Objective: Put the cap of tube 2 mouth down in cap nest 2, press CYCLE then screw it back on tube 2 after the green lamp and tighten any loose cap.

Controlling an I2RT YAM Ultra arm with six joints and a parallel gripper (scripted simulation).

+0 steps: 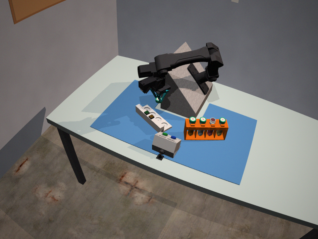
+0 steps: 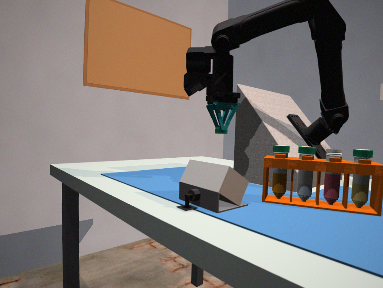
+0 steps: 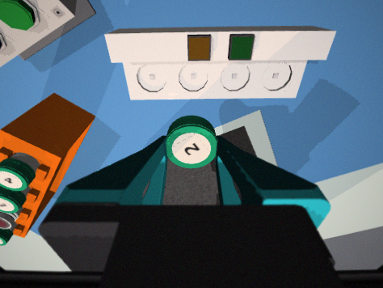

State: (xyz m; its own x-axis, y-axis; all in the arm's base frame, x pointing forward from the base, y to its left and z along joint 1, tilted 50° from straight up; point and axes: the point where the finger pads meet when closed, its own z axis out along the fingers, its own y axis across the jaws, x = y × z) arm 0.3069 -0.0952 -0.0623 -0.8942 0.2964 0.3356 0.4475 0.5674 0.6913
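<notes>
My gripper is now 150 mm short of the key desk, 120 mm to the right of it and 100 mm above it. From my hand the other things lie so: cap 3: 240 mm to the left, 40 mm below; cap 4: 200 mm to the left, 40 mm below, 20 mm ahead; cap 2: 10 mm below.
</notes>
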